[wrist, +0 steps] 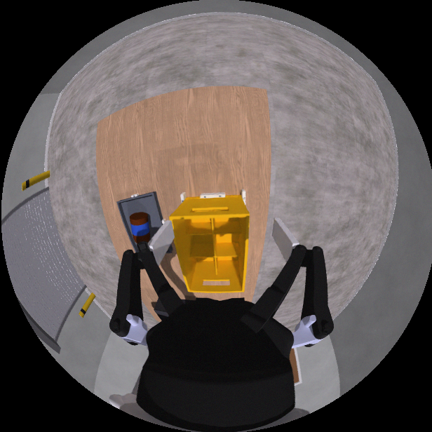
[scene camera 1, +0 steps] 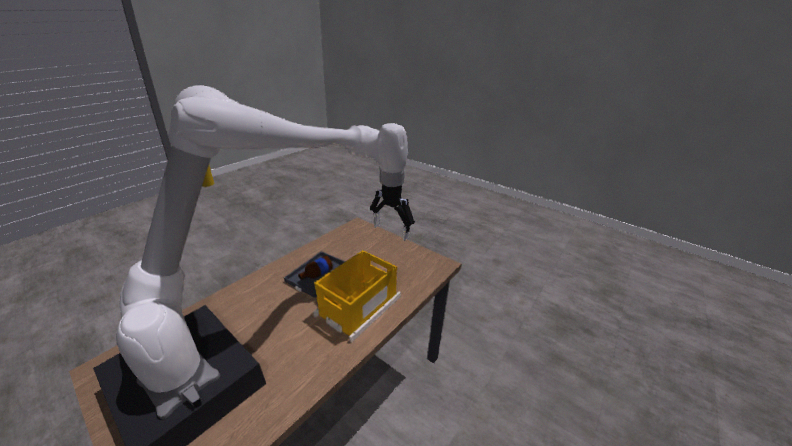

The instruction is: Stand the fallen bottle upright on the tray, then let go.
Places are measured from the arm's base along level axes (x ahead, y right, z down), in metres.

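Where they show: gripper, between the fingertips: [scene camera 1: 391, 232]; arm's base, origin of its link: [scene camera 1: 179, 378].
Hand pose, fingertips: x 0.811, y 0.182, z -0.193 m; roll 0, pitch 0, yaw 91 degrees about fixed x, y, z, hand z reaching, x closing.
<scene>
Each offset is from my fingertips to the top centre of the thing. "*": to the spot under its first point. Level surfaces: height alone.
The brown bottle @(dx -0.148, dy -0.328, dz +0.222 m) [scene camera 1: 317, 268] [wrist: 140, 228] with a blue label lies on its side on the dark grey tray @(* dx -0.214, dy -0.314, dz +0.296 m) [scene camera 1: 306, 284] [wrist: 142, 204]. Its neck points toward the robot's base in the scene view; in the wrist view the neck end is hidden behind the gripper's left finger. My gripper [scene camera 1: 391, 227] [wrist: 222, 228] is open and empty, pointing down. It hangs high above the far end of the table, well away from the bottle and the tray.
A yellow divided crate @(dx -0.167, dy -0.037, dz +0.126 m) [scene camera 1: 343, 315] [wrist: 185, 209] stands right beside the tray, with white brackets at its base. Both stand on the wooden table @(dz +0.301 m) [scene camera 1: 277, 346] [wrist: 180, 125]. The robot's black base block [scene camera 1: 232, 368] is at the near end of the table.
</scene>
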